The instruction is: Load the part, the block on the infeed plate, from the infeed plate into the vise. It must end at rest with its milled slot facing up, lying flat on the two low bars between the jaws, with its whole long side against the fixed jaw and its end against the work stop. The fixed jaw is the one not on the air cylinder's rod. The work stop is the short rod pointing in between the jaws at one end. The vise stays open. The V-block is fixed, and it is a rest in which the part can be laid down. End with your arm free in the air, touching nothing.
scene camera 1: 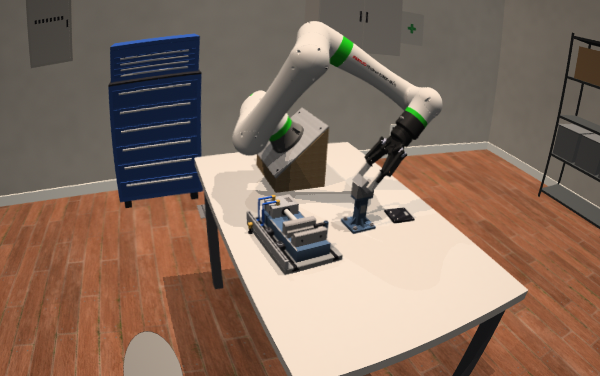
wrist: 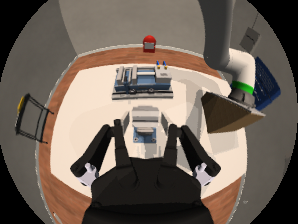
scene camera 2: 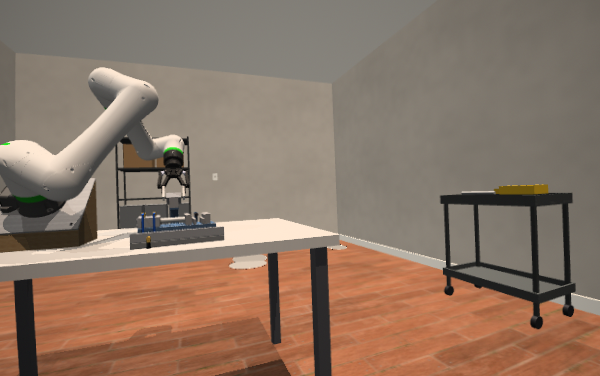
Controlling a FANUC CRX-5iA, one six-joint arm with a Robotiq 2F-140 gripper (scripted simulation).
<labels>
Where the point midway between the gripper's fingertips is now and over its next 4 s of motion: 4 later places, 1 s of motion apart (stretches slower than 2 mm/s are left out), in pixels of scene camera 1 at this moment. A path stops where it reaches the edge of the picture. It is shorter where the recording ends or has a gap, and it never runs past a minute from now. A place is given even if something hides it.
The gripper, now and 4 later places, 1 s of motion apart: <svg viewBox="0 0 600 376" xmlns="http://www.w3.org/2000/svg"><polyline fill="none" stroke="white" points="362,184 362,182 362,178 363,176 364,168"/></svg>
</labels>
